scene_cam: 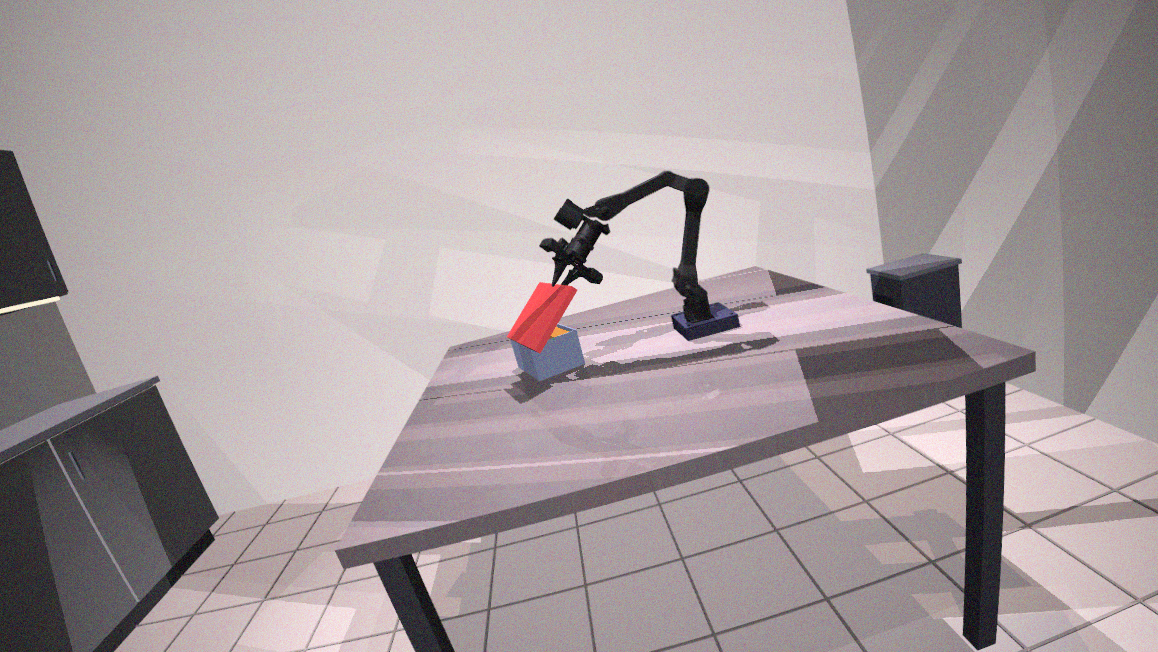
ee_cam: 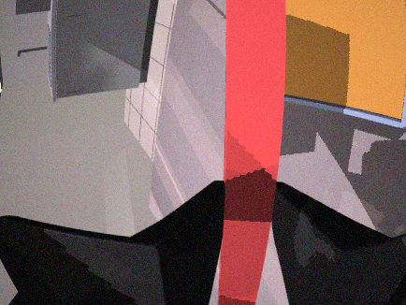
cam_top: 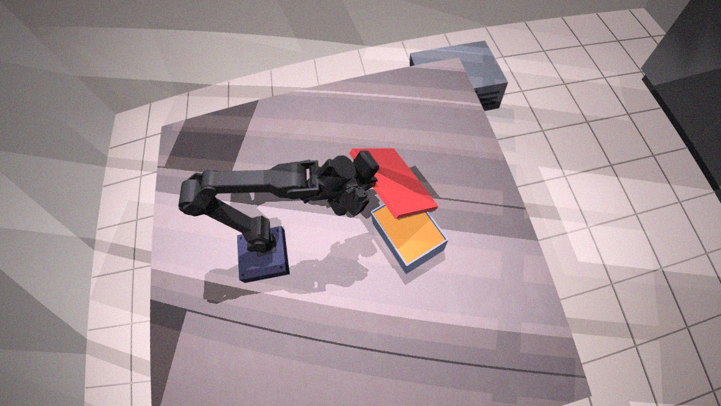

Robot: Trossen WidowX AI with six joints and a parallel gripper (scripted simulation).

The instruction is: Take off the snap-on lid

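The red lid lies 60 mm ahead of my gripper tip, 50 mm below it and 20 mm to the left of it. From my gripper tip the other things lie so: storage box 180 mm below, 100 mm to the right, 70 mm ahead.
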